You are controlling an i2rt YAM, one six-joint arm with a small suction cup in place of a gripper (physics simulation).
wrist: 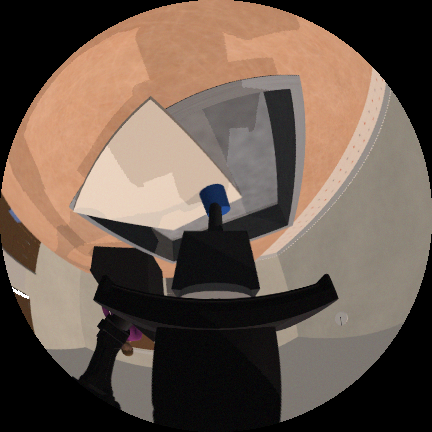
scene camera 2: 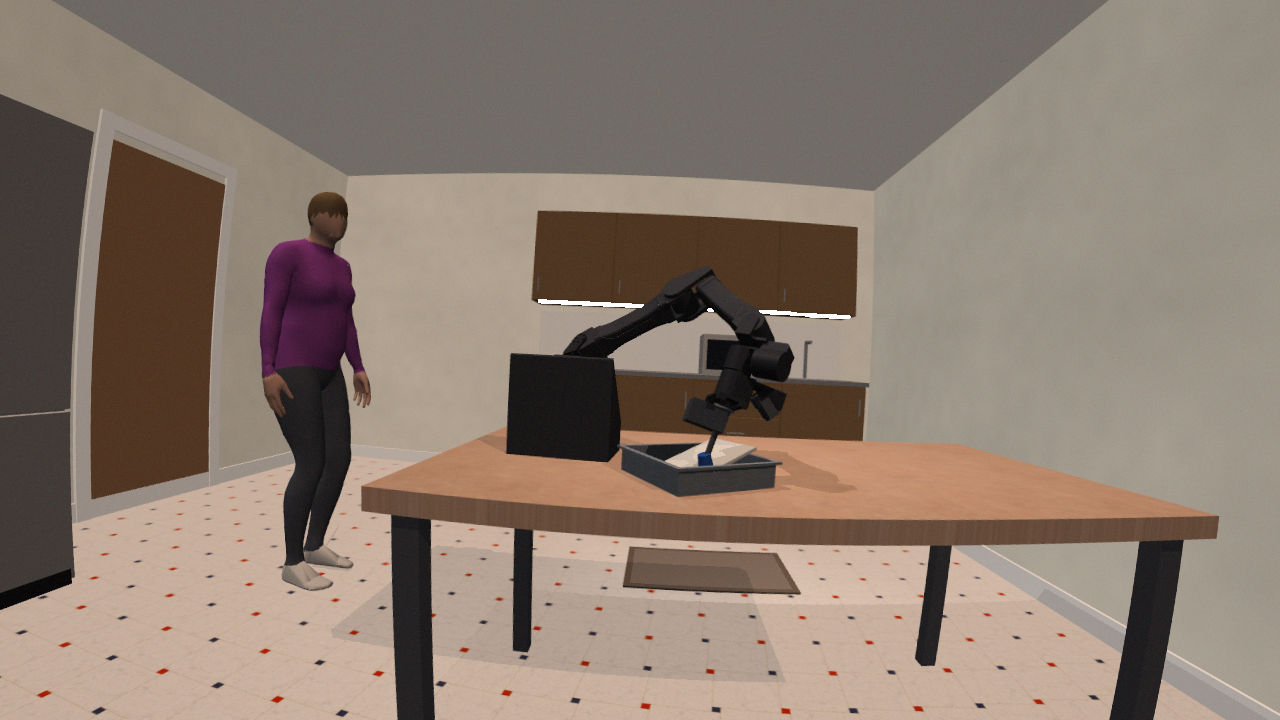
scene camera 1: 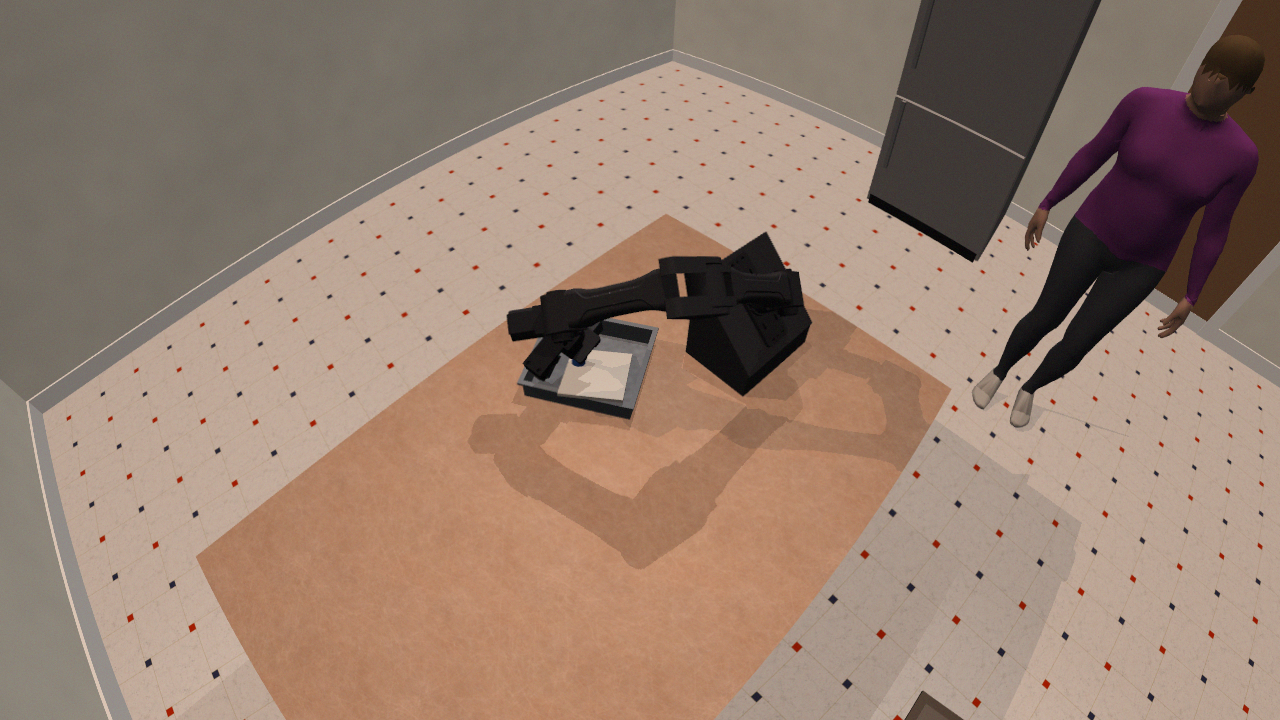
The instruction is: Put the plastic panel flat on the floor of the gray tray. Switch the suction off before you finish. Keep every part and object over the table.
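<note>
The pale plastic panel (scene camera 1: pixel 601 376) (scene camera 2: pixel 729 450) (wrist: pixel 145 165) lies tilted in the gray tray (scene camera 1: pixel 547 395) (scene camera 2: pixel 725 480) (wrist: pixel 298 150). One side is raised on a tray wall, and the other side is low inside the tray. My gripper, the blue suction cup (scene camera 1: pixel 578 362) (scene camera 2: pixel 704 459) (wrist: pixel 215 200), touches the panel's top near its low corner in the wrist view. The cup looks tilted against the surface and appears to be sealed on it. The exact contact under the cup is hidden.
The tray stands on the wooden table (scene camera 1: pixel 501 608) (scene camera 2: pixel 984 497), beside the black arm base (scene camera 1: pixel 747 349) (scene camera 2: pixel 562 407). The tray walls rise around the cup. A person (scene camera 1: pixel 1154 179) (scene camera 2: pixel 308 313) in a purple top stands beyond the table.
</note>
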